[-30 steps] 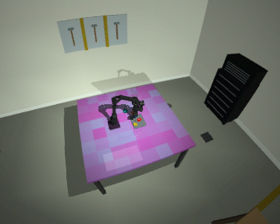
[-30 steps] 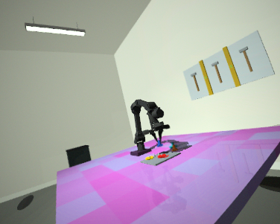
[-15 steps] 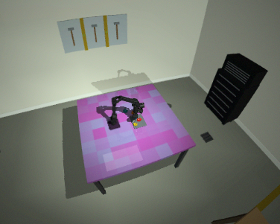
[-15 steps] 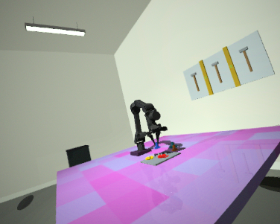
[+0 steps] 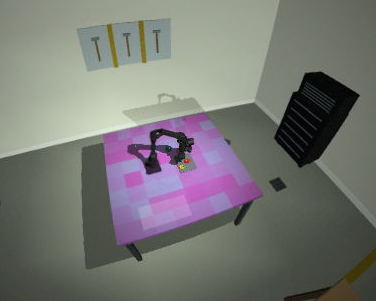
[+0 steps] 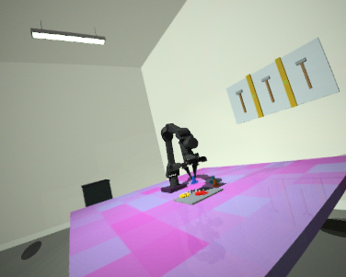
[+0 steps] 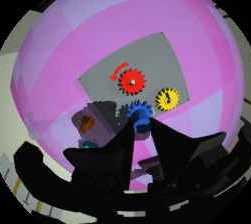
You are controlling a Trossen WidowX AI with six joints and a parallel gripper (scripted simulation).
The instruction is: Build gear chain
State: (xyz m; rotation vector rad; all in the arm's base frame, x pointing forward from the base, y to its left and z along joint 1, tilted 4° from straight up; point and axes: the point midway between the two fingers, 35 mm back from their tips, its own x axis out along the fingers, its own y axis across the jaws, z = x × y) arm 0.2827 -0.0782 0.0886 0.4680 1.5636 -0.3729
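Now: the red gear 4 cm ahead of my gripper tip, 2 cm to the right of it and 7 cm below it. Round my gripper tip: yellow gear (3 cm behind, 6 cm to the right, 7 cm below); red arrow (7 cm ahead, 1 cm to the right, 8 cm below); blue gear (1 cm below).
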